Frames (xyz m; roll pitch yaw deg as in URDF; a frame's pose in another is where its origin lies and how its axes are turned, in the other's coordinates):
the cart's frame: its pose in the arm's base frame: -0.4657 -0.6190 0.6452 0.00 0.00 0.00
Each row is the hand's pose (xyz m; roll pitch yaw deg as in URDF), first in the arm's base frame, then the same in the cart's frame.
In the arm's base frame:
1: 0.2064 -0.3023 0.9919 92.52 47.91 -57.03
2: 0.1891 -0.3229 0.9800 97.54 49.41 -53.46
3: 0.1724 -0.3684 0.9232 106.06 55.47 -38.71
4: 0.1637 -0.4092 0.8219 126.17 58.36 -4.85
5: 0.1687 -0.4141 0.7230 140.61 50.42 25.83
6: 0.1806 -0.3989 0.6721 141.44 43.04 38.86
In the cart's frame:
1: 0.6721 0.3167 0.3467 92.52 47.91 -57.03
2: 0.6548 0.2961 0.3348 97.54 49.41 -53.46
3: 0.6381 0.2506 0.2780 106.06 55.47 -38.71
4: 0.6294 0.2098 0.1767 126.17 58.36 -4.85
5: 0.6344 0.2049 0.0778 140.61 50.42 25.83
6: 0.6463 0.2201 0.0269 141.44 43.04 38.86

